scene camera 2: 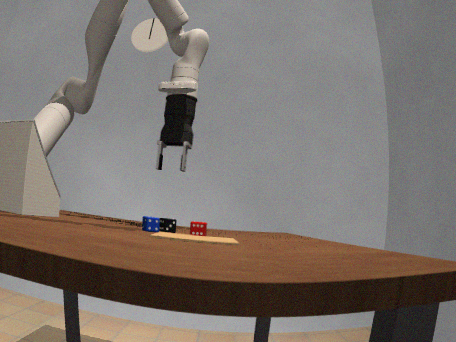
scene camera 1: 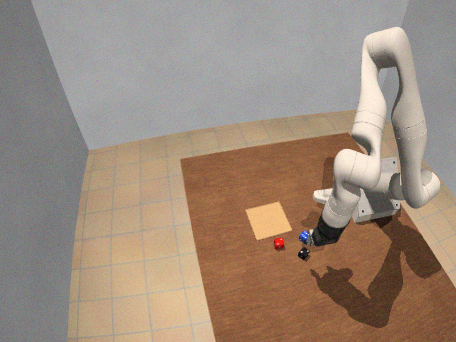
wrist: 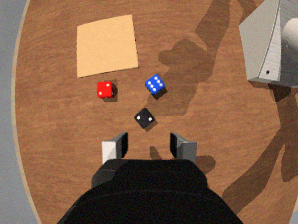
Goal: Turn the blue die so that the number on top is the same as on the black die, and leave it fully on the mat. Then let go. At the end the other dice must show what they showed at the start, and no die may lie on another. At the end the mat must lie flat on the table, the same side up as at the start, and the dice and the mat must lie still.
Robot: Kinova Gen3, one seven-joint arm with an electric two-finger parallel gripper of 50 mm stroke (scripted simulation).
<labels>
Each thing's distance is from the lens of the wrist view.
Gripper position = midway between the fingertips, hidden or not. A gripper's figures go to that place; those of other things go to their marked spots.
my gripper [wrist: 149,141]: 0.18 m
tan mat [wrist: 107,45]: 0.36 m
</labels>
